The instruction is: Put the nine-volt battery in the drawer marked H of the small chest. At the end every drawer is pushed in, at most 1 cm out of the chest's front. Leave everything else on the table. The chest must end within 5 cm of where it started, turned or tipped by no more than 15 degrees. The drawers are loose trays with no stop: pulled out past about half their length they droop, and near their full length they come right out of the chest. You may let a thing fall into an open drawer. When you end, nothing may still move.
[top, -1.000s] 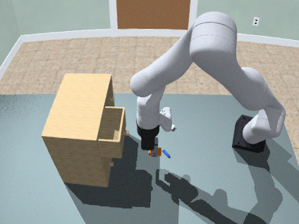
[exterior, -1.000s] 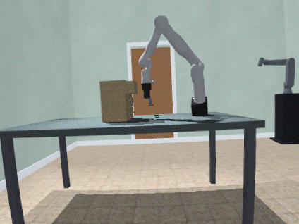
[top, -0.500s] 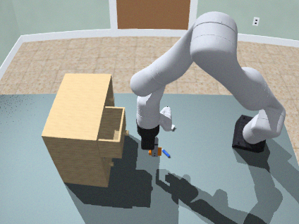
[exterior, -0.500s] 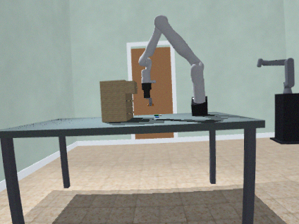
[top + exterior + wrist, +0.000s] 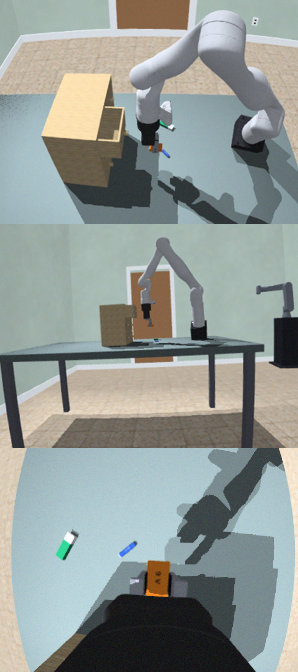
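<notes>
The drawer lies 190 mm ahead of my hand, 60 mm to the left of it and 80 mm above it. From my hand the other things lie so: blue cylinder: 30 mm behind, 70 mm to the right, 140 mm below; then nine-volt battery: 10 mm ahead, 10 mm below.
</notes>
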